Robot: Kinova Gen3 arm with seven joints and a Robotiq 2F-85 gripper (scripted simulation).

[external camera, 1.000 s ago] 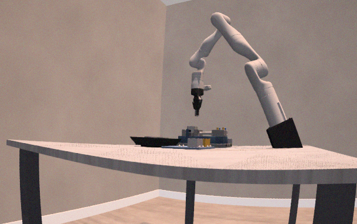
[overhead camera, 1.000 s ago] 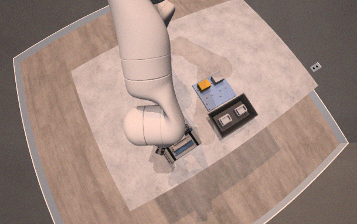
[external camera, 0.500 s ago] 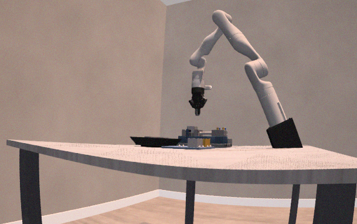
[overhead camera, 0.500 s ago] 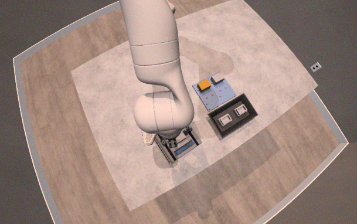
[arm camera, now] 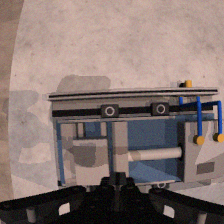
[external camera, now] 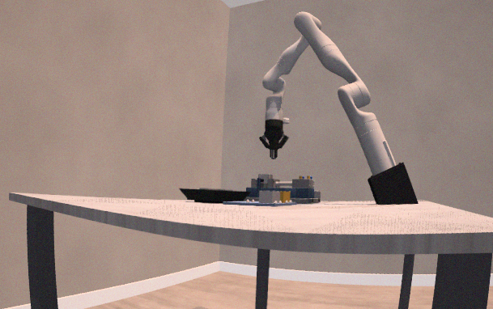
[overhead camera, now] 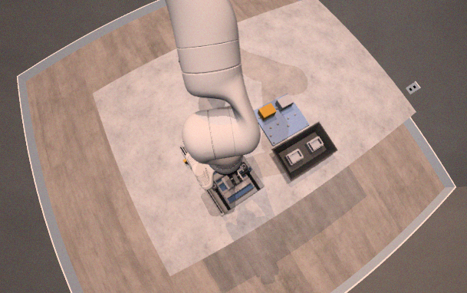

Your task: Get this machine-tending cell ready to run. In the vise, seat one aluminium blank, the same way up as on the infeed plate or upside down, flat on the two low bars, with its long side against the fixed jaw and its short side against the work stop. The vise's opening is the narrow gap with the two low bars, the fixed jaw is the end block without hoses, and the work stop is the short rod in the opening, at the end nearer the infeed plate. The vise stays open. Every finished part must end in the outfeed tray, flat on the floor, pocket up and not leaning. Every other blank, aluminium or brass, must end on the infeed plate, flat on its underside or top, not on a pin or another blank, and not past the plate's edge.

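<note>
Now: the aluminium blank 30 mm ahead of my hand and 100 mm below it. From my hand the other things lie so: blue vise base (30 mm behind, 10 mm to the right, 160 mm below); brass blank (160 mm behind, 250 mm to the left, 170 mm below).
</note>
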